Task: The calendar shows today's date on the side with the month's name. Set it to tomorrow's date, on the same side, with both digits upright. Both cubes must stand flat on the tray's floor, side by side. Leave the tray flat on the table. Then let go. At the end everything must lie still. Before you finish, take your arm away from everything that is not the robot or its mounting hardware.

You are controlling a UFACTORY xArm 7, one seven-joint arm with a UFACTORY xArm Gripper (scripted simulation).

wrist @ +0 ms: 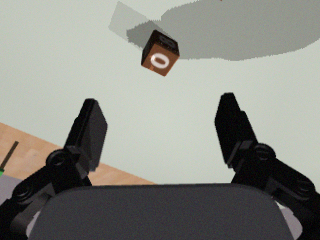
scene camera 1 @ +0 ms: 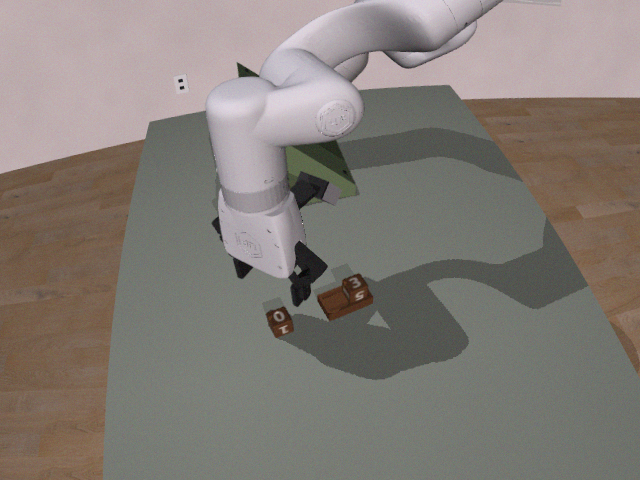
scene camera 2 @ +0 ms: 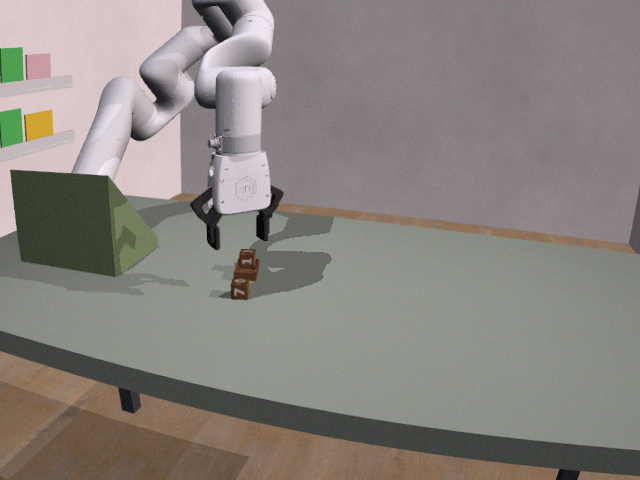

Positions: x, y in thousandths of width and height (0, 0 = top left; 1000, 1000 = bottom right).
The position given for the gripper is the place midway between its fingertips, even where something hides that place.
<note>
In view: the gripper (scene camera 1: 427, 595), a brown tray (scene camera 1: 523, 634) and a brown cube (wrist: 505, 219).
The gripper is seen too in the wrist view (wrist: 498, 456) and in scene camera 2 (scene camera 2: 373, 507).
</note>
